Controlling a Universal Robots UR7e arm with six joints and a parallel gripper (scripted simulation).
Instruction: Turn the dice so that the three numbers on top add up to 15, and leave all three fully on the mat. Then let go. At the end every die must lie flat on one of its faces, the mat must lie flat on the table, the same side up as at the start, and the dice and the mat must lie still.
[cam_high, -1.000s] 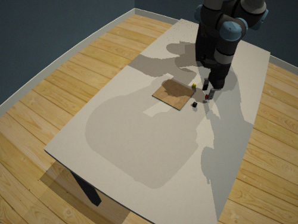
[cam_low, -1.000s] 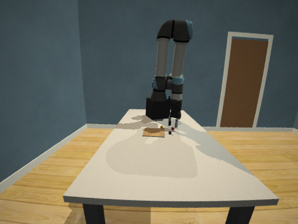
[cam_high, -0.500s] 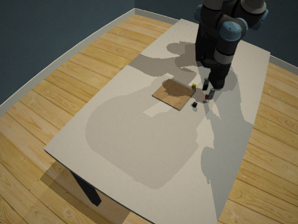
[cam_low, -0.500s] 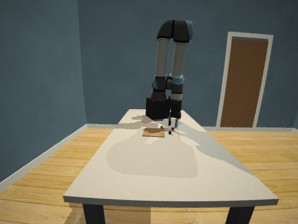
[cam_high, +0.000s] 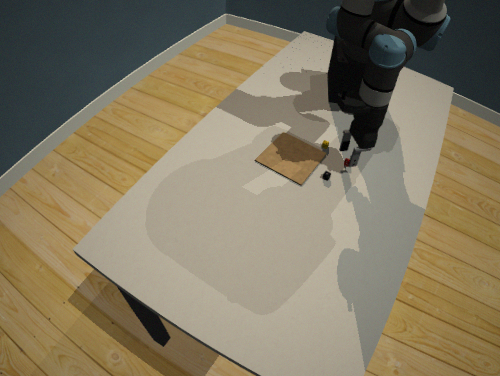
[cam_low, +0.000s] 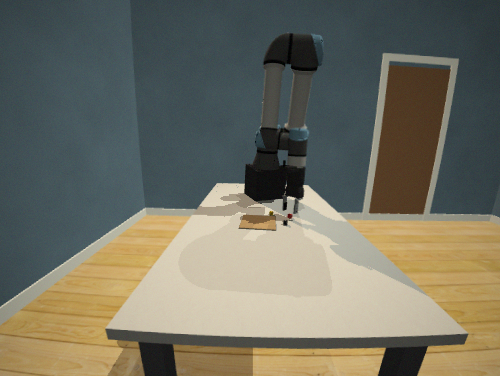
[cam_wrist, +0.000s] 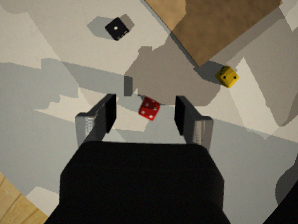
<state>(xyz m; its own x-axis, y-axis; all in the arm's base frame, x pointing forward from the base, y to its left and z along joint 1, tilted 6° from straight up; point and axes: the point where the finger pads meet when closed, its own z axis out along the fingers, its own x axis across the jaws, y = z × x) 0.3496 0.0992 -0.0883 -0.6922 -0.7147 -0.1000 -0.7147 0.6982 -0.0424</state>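
My gripper is now 10 mm past the red die and 40 mm above it. Round my hand: black die 70 mm ahead, 30 mm to the right, 40 mm below; yellow die 40 mm behind, 80 mm to the right, 40 mm below; brown mat 60 mm ahead, 140 mm to the right, 50 mm below.
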